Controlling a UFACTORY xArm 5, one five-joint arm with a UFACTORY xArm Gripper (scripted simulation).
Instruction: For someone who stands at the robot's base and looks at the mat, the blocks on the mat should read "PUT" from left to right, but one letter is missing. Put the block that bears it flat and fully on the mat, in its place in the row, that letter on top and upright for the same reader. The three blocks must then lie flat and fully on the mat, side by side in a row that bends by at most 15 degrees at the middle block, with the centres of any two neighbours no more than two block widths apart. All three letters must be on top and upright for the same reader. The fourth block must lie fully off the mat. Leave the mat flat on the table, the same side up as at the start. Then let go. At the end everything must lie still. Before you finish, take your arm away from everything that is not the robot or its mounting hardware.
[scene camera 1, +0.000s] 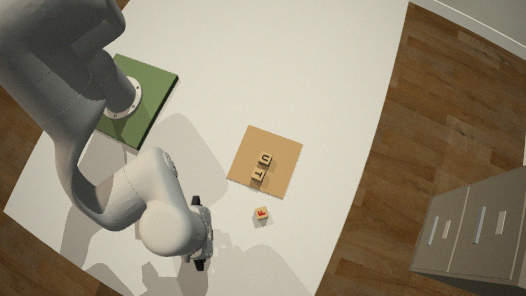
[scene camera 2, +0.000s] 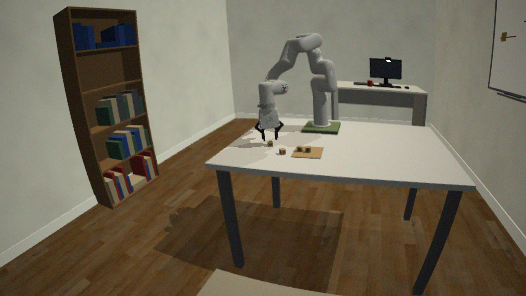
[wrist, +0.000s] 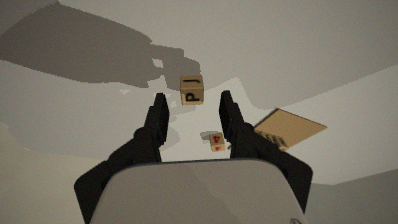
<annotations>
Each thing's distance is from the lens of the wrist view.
my gripper (wrist: 193, 102): 14 cm
mat (wrist: 293, 128): 30 cm
</annotations>
